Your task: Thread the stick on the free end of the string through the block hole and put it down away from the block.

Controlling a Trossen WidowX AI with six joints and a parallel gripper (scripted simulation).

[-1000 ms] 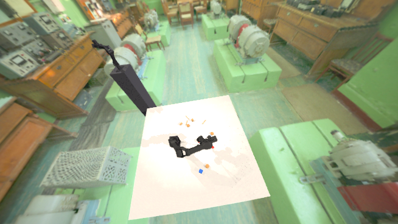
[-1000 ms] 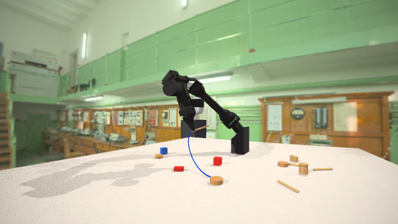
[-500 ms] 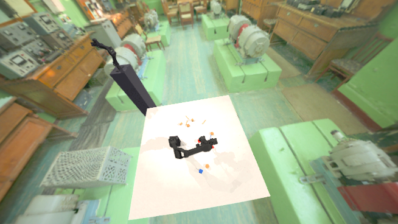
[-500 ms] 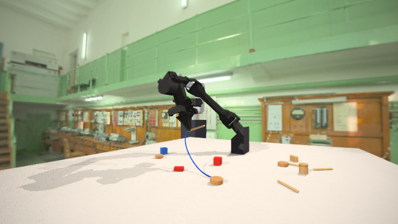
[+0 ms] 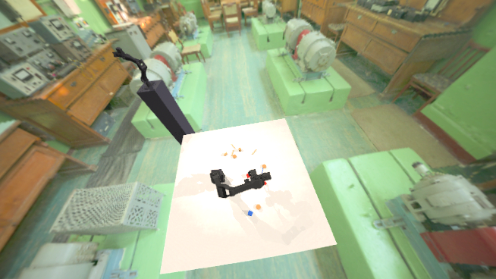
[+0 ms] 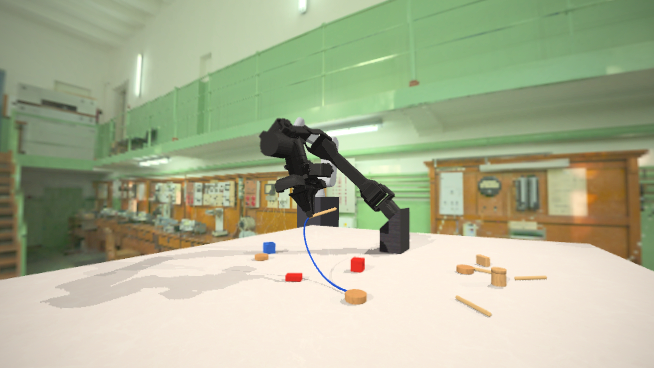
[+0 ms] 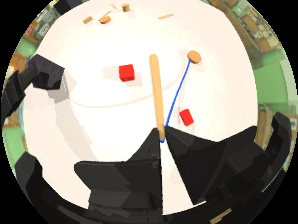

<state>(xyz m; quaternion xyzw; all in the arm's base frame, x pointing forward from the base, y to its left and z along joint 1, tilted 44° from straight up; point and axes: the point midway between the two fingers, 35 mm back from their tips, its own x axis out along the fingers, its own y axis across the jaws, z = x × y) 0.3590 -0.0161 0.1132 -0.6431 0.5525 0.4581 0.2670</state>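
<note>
Now: gripper tip 120 mm above the red cube, 90 mm to the right of it and 70 mm past it. The rest, counted from my gripper tip: thin wooden stick 10 mm to the left, 10 mm above; flat red piece 130 mm below, 80 mm ahead, 20 mm to the left; round wooden button 180 mm to the left, 130 mm below, 90 mm ahead.
</note>
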